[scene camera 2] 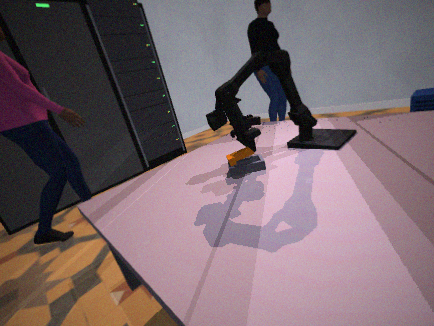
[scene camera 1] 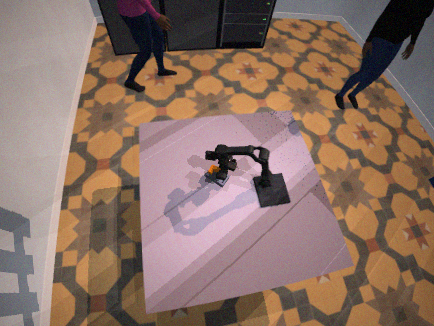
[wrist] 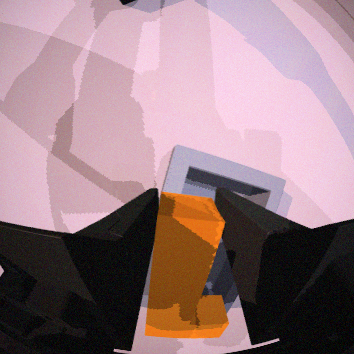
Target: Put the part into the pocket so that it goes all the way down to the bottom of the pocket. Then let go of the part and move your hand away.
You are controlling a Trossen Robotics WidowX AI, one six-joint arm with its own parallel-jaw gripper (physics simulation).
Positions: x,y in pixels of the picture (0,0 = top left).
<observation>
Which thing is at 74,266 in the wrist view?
The gripper.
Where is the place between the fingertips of the gripper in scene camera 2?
253,150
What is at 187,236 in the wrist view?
An orange part.
</observation>
